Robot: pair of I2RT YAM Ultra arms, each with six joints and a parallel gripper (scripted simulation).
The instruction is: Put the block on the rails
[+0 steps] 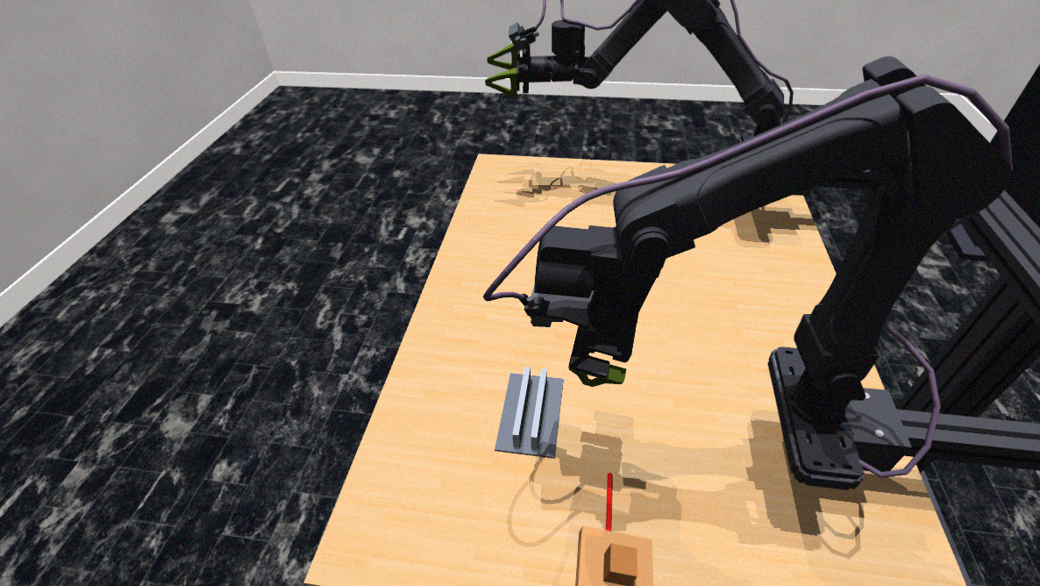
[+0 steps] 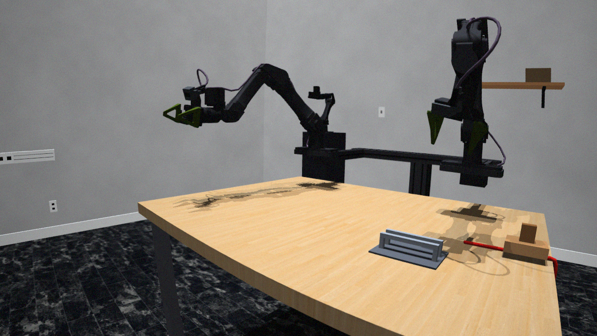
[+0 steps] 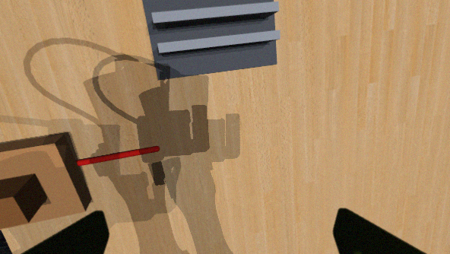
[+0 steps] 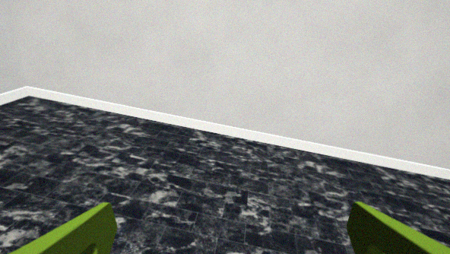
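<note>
Right now my left hand is 7 cm past the brown block, 20 cm to the right of it and 21 cm above it. The rest, counted from my left hand: grey rack: 10 cm ahead, 4 cm to the right, 22 cm below.
</note>
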